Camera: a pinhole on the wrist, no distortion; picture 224 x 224 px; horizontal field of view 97.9 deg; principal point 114.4 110.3 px. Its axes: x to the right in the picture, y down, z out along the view. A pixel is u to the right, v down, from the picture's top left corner.
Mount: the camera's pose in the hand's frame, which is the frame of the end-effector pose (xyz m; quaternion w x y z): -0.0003 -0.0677 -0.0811 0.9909 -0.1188 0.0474 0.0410
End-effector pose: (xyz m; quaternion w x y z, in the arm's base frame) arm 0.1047 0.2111 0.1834 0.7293 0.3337 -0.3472 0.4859
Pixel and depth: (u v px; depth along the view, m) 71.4 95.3 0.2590
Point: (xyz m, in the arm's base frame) 0.0939 -0.0039 0.2045
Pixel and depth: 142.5 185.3 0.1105
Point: 0.0729 0.2376 0.2186
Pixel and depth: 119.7 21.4 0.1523
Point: 0.2519 0.0964 0.2389
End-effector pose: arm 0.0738 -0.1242 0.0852 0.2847 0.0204 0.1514 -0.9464
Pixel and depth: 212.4 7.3 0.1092
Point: -0.1111 -0.0892 0.1472
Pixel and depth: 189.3 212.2 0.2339
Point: 0.0601 -0.4264 0.0647
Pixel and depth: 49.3 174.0 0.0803
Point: 0.1157 -0.0926 0.0825
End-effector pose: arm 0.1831 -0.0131 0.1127 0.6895 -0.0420 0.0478 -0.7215
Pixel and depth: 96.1 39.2 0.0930
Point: 0.0753 -0.0049 0.1531
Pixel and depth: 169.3 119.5 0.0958
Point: 0.1489 -0.0721 0.1203
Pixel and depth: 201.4 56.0 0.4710
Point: 0.0328 -0.4894 0.5214
